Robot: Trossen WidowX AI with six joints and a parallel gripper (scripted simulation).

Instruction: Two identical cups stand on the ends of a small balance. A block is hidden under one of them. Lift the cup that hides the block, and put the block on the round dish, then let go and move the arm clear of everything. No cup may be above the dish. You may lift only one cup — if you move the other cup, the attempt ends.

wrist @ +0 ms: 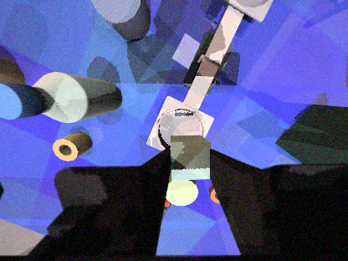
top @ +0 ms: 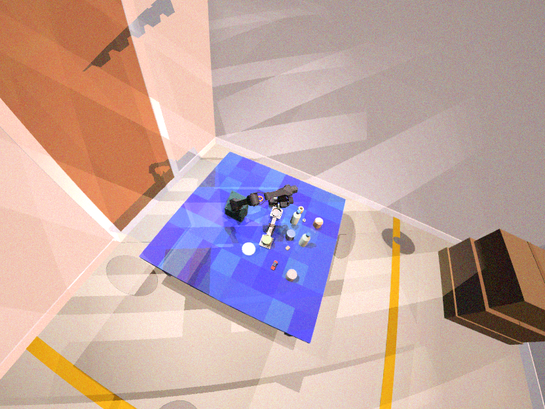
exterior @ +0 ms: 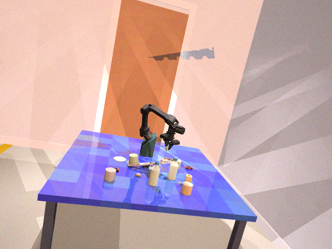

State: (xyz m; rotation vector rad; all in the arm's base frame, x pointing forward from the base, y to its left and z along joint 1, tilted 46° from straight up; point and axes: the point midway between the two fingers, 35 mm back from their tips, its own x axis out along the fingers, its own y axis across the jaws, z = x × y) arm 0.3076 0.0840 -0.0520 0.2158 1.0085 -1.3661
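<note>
The olive cup lies 1 cm ahead of my gripper tip, 27 cm to the right of it and 11 cm below it. The rest, counted from my gripper tip: balance (1 cm ahead, 12 cm to the right, 15 cm below); round white dish (10 cm behind, 35 cm to the right, 17 cm below); balance beam (12 cm to the right, 13 cm below).
</note>
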